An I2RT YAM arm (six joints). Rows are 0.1 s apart.
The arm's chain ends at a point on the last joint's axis. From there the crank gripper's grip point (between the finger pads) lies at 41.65 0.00 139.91 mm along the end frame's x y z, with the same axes.
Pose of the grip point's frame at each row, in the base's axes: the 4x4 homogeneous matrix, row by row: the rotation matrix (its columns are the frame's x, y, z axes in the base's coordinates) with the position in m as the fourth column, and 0 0 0 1 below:
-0.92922 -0.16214 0.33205 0.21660; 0.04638 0.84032 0.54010 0.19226; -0.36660 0.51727 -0.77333 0.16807; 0 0 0 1
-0.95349 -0.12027 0.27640 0.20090; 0.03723 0.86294 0.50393 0.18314; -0.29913 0.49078 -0.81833 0.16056; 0 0 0 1
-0.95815 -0.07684 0.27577 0.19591; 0.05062 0.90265 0.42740 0.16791; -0.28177 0.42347 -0.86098 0.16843; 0 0 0 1
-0.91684 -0.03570 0.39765 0.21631; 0.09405 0.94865 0.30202 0.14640; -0.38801 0.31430 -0.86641 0.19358; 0 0 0 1
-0.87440 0.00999 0.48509 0.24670; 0.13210 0.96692 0.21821 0.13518; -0.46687 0.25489 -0.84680 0.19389; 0 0 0 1
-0.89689 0.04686 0.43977 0.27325; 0.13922 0.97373 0.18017 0.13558; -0.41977 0.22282 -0.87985 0.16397; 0 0 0 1
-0.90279 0.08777 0.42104 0.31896; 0.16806 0.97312 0.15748 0.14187; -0.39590 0.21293 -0.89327 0.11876; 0 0 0 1
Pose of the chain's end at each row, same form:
-0.92922 -0.16214 0.33205 0.20884; 0.04638 0.84032 0.54010 0.11476; -0.36660 0.51727 -0.77333 0.29154; 0 0 0 1
-0.95349 -0.12027 0.27640 0.20194; 0.03723 0.86294 0.50393 0.11108; -0.29913 0.49078 -0.81833 0.28751; 0 0 0 1
-0.95815 -0.07684 0.27577 0.19723; 0.05062 0.90265 0.42740 0.10600; -0.28177 0.42347 -0.86098 0.30063; 0 0 0 1
-0.91684 -0.03570 0.39765 0.19886; 0.09405 0.94865 0.30202 0.10023; -0.38801 0.31430 -0.86641 0.33096; 0 0 0 1
-0.87440 0.00999 0.48509 0.21525; 0.13210 0.96692 0.21821 0.09915; -0.46687 0.25489 -0.84680 0.33181; 0 0 0 1
-0.89689 0.04686 0.43977 0.24908; 0.13922 0.97373 0.18017 0.10457; -0.41977 0.22282 -0.87985 0.30455; 0 0 0 1
-0.90279 0.08777 0.42104 0.29765; 0.16806 0.97312 0.15748 0.11284; -0.39590 0.21293 -0.89327 0.26023; 0 0 0 1

